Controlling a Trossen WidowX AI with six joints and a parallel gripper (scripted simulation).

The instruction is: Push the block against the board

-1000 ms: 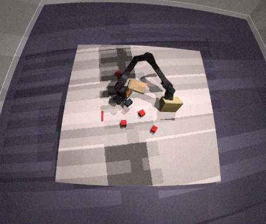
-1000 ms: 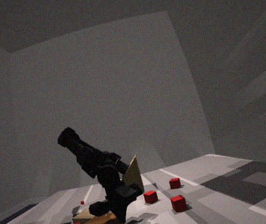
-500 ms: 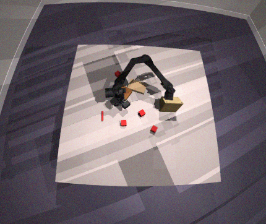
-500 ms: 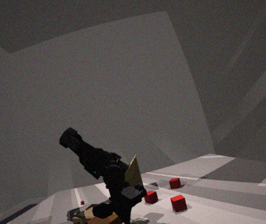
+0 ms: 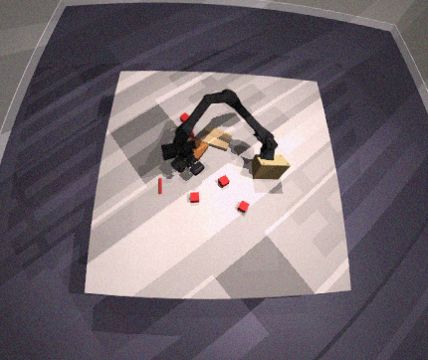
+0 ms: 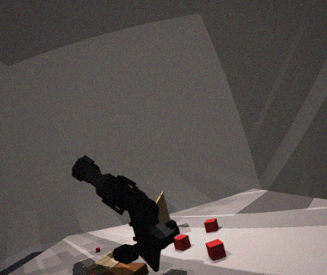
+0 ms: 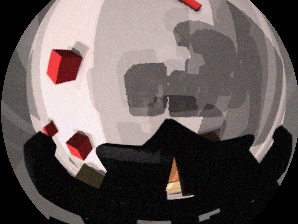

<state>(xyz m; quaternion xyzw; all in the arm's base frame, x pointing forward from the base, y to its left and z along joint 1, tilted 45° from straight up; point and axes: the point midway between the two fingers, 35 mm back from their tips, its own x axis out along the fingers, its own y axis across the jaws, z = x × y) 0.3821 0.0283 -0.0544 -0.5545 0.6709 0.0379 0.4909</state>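
The square block lies 20 mm behind my gripper tip, 100 mm to the right of it and 10 mm below it. The rest, counted from my gripper tip: thin red stick (120 mm ahead, 130 mm to the left, 10 mm below); then pale tan board (120 mm behind, 180 mm to the right, 10 mm below).
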